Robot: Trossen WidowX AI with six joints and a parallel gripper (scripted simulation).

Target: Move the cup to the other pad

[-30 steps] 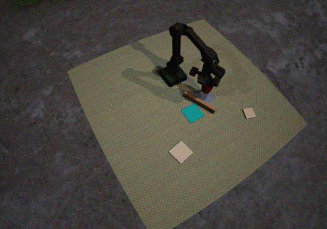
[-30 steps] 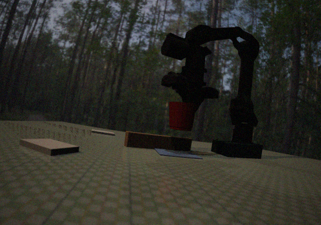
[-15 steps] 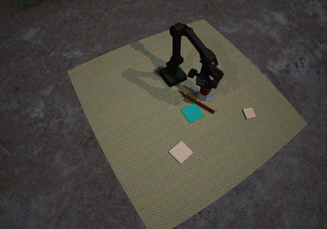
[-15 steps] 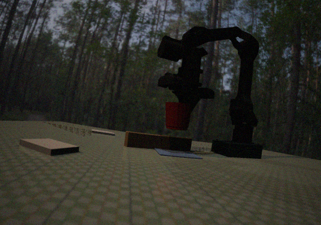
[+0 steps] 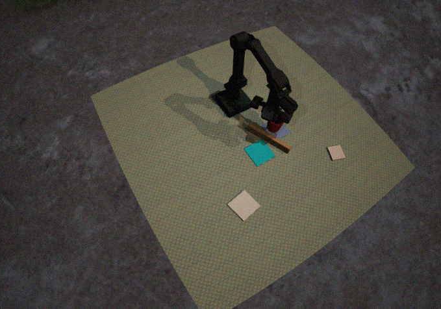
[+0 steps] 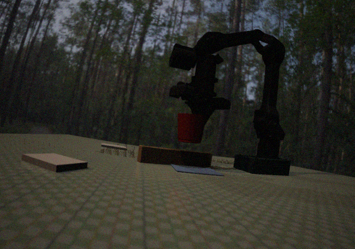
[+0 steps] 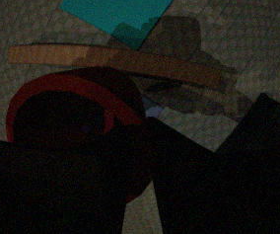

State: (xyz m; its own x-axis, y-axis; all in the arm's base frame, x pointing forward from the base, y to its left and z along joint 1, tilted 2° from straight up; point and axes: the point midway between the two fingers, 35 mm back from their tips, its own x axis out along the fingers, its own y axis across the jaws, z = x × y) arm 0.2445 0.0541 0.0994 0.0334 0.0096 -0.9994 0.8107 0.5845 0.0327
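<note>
Right now the teal pad is 8 cm ahead of my gripper tip, 8 cm to the right of it and 11 cm below it. Round my gripper tip: red cup: 2 cm ahead, 2 cm to the left; blue-grey pad: 6 cm to the left, 11 cm below; wooden bar: 4 cm ahead, 1 cm to the right, 9 cm below.
</note>
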